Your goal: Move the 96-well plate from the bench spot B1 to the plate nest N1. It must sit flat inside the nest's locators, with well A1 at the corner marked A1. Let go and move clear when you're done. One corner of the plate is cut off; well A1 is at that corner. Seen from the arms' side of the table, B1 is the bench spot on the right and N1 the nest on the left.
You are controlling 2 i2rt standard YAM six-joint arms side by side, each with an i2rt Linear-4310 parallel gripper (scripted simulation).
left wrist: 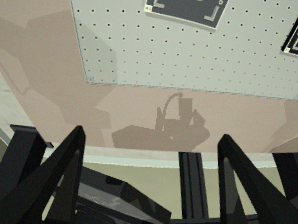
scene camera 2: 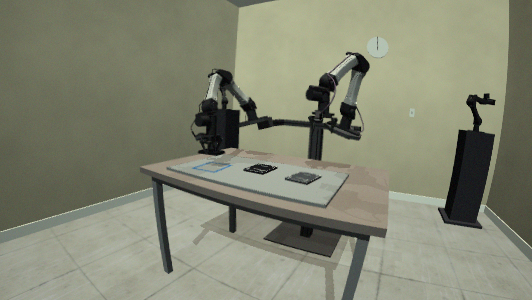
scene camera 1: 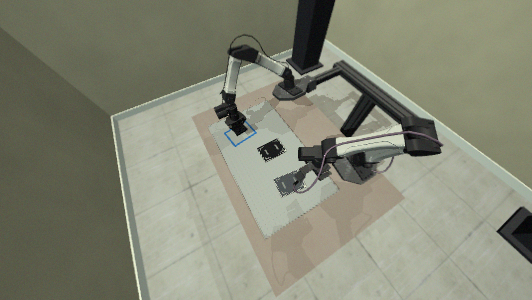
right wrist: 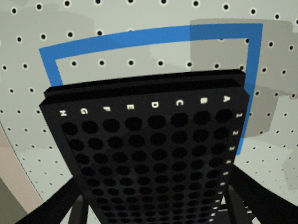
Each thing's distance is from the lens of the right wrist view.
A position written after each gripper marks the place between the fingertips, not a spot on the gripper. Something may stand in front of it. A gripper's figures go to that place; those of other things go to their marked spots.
right gripper point(right wrist: 153, 173): 0.11 m
black 96-well plate point(right wrist: 171, 169): 0.09 m
